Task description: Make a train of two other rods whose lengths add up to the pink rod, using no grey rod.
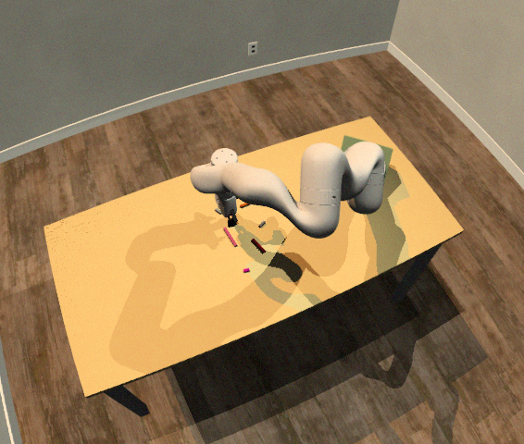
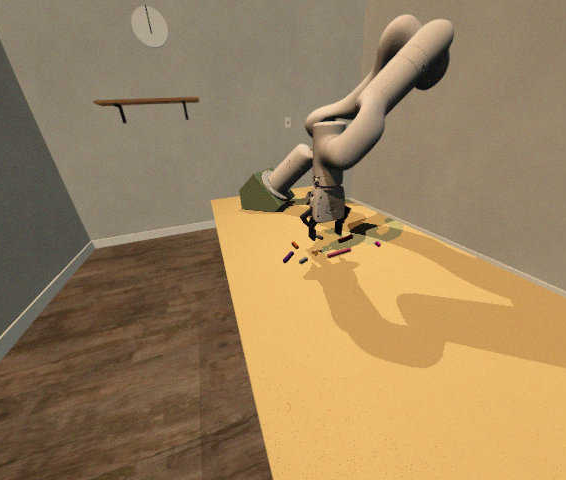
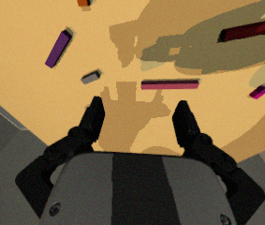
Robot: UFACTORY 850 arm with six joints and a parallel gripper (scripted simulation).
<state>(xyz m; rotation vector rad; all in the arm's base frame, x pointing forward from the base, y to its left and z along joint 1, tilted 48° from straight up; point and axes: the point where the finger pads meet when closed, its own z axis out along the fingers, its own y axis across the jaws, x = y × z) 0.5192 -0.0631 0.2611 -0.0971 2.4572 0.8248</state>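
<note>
Right now the magenta rod is 20 cm to the left of my hand, 8 cm below it and 4 cm behind it. From my hand the other things lie so: purple rod: 12 cm to the right, 8 cm below; then orange rod: 9 cm to the right, 8 cm below, 8 cm behind; then pink rod: 8 cm below, 5 cm to the left.
</note>
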